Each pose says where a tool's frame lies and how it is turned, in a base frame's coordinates. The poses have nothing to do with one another.
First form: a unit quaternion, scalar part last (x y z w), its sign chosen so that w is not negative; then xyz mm.
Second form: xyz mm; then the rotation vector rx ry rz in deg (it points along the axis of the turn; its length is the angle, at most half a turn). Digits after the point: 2 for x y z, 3 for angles.
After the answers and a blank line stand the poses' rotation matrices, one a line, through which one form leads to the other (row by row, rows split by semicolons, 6 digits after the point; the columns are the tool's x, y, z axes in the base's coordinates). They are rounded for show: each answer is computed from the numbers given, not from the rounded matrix.
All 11 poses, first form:
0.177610, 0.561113, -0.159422, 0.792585, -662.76, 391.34, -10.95
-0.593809, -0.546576, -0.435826, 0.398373, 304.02, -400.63, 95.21
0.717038, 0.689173, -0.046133, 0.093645, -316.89, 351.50, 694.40
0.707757, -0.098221, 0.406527, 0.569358, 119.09, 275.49, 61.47
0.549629, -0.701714, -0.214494, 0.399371, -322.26, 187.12, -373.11
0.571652, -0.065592, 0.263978, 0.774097, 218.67, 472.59, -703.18
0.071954, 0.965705, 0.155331, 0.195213, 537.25, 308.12, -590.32
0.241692, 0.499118, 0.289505, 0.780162, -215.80, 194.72, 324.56
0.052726, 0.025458, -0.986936, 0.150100, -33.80, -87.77, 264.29
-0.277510, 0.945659, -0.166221, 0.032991, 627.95, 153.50, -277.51
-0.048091, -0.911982, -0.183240, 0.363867, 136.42, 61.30, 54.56
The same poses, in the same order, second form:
-662.76, 391.34, -10.95, 21.888, 69.149, -19.647
304.02, -400.63, 95.21, -86.134, -79.283, -63.218
-316.89, 351.50, 694.40, 121.897, 117.160, -7.843
119.09, 275.49, 61.47, 95.209, -13.213, 54.687
-322.26, 187.12, -373.11, 79.689, -101.739, -31.099
218.67, 472.59, -703.18, 70.933, -8.139, 32.755
537.25, 308.12, -590.32, 11.554, 155.068, 24.942
-215.80, 194.72, 324.56, 29.923, 61.793, 35.842
-33.80, -87.77, 264.29, 8.679, 4.190, -162.449
627.95, 153.50, -277.51, -48.929, 166.734, -29.307
136.42, 61.30, 54.56, -7.090, -134.454, -27.015

0.319473 0.452030 0.832830; -0.053392 0.886079 -0.460450; -0.946090 0.102635 0.307213
0.022621 0.996366 0.082113; 0.301881 -0.085107 0.949539; 0.953077 0.003309 -0.302709
0.045825 0.996966 0.062917; 0.979686 -0.032543 -0.197881; -0.195233 0.070707 -0.978205
0.650177 -0.601952 0.463599; 0.323886 -0.332368 -0.885793; 0.687290 0.726075 -0.021135
-0.076821 -0.600040 -0.796273; -0.942691 0.303800 -0.137985; 0.324704 0.740039 -0.588990
0.852026 -0.483681 0.200258; 0.333698 0.207058 -0.919659; 0.403357 0.850399 0.337823
-0.913429 0.078327 0.399390; 0.199618 0.941390 0.271915; -0.354683 0.328101 -0.875528
0.334136 -0.210456 0.918728; 0.692987 0.715544 -0.088124; -0.638844 0.666112 0.384932
-0.949380 0.298963 -0.096432; -0.293593 -0.953644 -0.066079; -0.111717 -0.034422 0.993144
-0.843800 -0.513892 0.154652; -0.535827 0.790718 -0.296066; 0.029859 -0.332687 -0.942564
-0.730576 0.221066 -0.646056; -0.045634 0.928221 0.369221; 0.681305 0.299226 -0.668048

